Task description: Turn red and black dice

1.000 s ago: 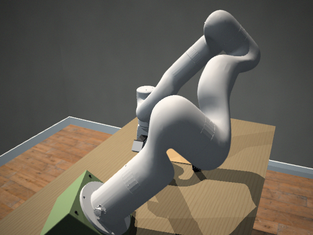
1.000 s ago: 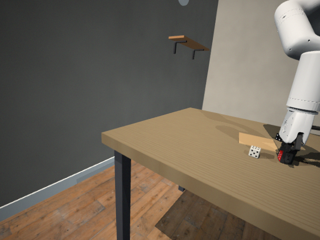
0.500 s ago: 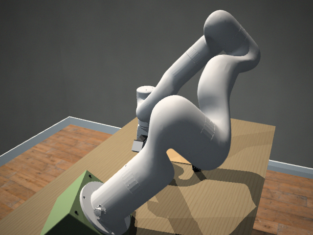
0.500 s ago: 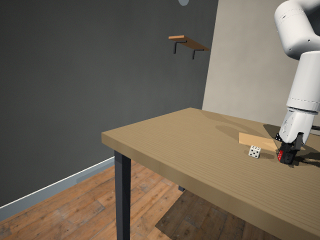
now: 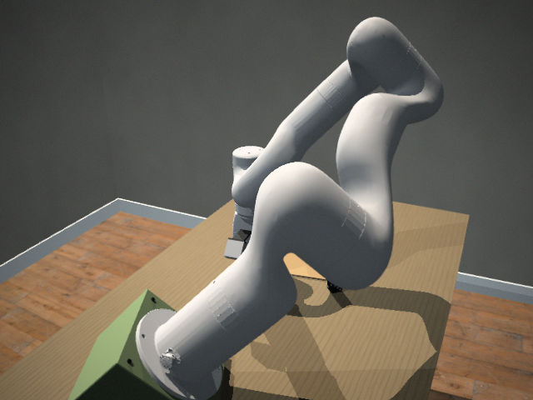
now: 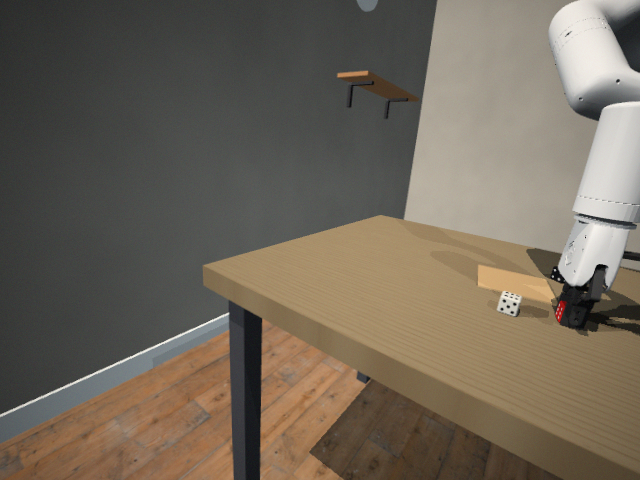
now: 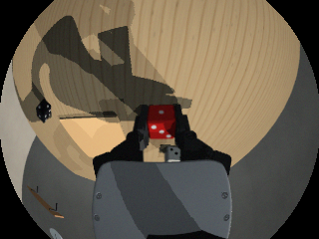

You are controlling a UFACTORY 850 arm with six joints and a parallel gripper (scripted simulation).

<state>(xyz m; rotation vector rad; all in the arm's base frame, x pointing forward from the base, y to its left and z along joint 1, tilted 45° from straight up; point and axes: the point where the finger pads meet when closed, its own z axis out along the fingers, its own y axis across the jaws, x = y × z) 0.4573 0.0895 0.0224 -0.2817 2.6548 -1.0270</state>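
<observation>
Now: hand 8 cm short of the tan mat, 12 cm to the left of it and 2 cm above it. Also, from my hand: red die (1 cm below); black die (1 cm behind, 23 cm to the right, 1 cm below); white die (9 cm ahead, 3 cm to the left, 1 cm below).
</observation>
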